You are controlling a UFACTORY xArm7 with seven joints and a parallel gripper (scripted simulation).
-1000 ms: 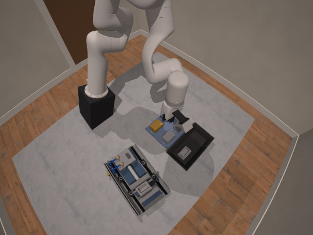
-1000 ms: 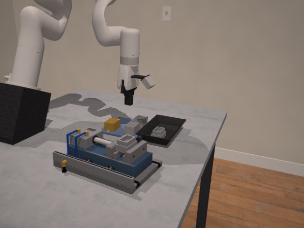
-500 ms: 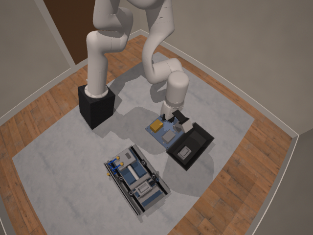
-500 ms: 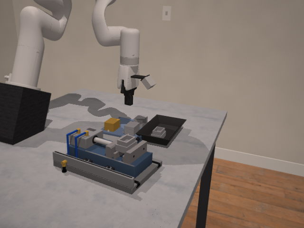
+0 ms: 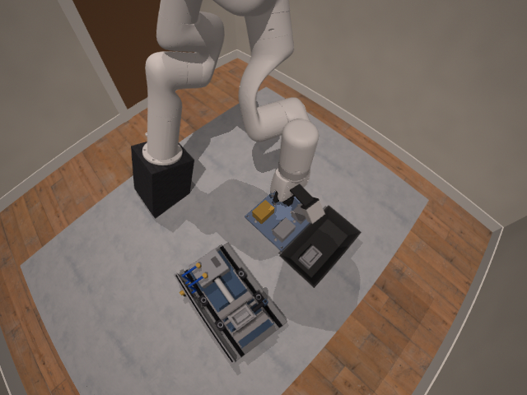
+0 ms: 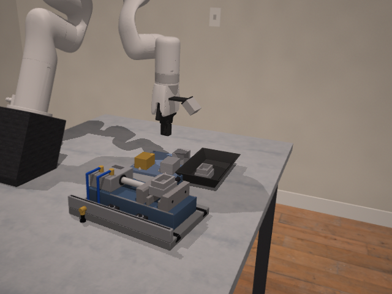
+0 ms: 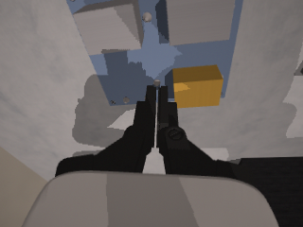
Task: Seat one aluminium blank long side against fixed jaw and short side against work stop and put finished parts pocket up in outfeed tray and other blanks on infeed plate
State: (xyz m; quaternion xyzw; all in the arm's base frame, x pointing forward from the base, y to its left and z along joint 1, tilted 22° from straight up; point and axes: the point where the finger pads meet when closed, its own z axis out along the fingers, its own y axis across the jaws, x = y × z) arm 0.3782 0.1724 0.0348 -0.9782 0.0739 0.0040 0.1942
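Right now my hand is 5 cm past the brass blank, 4 cm to the left of it and 10 cm above it. The rest, counted from my hand: grey rail (6 cm ahead, 40 cm to the right, 10 cm below); then vise bed (7 cm ahead, 31 cm to the right, 9 cm below); then piston rod (5 cm ahead, 30 cm to the right, 5 cm below).
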